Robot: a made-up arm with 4 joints. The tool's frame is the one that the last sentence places.
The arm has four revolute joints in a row. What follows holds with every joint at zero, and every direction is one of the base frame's. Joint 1 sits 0.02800 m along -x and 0.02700 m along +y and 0.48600 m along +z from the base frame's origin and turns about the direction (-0.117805, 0.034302, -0.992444). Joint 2 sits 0.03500 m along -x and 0.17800 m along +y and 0.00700 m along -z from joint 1 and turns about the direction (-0.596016, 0.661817, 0.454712). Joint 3 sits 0.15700 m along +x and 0.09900 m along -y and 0.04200 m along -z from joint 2 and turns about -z. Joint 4 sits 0.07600 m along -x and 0.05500 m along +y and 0.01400 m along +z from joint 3 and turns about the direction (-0.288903, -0.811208, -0.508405). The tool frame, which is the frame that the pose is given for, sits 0.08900 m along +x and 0.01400 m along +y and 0.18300 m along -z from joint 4; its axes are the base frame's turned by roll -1.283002, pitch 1.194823 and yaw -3.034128 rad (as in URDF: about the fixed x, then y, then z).
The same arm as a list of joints. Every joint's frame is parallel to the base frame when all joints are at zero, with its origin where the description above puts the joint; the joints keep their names.
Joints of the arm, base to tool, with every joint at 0 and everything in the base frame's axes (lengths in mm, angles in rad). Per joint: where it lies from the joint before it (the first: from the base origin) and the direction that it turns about. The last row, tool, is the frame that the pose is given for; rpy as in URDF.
joint 1: axis -0.117805 0.034302 -0.992444 offset -28 27 486
joint 2: axis -0.596016 0.661817 0.454712 offset -35 178 -7
joint 3: axis 0 0 -1 offset 157 -99 -42
joint 4: axis -0.288903 -0.811208 -0.508405 offset -76 55 14
tool: offset 89 14 -183 rpy -1.283 1.1948 -3.0341

